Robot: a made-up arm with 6 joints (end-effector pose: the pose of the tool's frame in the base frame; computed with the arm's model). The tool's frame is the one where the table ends. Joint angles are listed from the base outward.
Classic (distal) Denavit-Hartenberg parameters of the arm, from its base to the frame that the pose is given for. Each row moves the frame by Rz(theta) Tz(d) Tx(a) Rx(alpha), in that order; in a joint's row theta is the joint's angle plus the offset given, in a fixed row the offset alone. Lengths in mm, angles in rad.
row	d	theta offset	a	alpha
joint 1	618	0	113	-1.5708
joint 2	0	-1.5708	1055	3.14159
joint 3	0	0	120	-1.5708
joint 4	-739	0	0	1.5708
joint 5	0	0	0	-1.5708
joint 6	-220	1.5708	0	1.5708
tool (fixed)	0	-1.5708	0	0
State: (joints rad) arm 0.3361 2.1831 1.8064 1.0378 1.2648 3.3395
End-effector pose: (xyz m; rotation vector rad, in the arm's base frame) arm 1.6477 0.7670 -0.0739 1.7756 1.1572 1.2248
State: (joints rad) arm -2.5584 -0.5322 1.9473 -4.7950 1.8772 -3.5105
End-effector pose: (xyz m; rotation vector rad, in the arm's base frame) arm 0.9809 0.3967 1.8323 -0.3584 0.5492 -1.0722
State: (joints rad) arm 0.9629 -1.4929 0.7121 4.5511 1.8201 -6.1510
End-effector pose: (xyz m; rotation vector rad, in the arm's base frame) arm -0.6346 -1.2805 1.2008 -2.5927 0.4696 0.0287
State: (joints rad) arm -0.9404 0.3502 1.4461 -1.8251 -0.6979 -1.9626
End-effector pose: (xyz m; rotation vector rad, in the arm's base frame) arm 0.5536 -0.5265 2.4872 2.5859 0.1391 1.2499
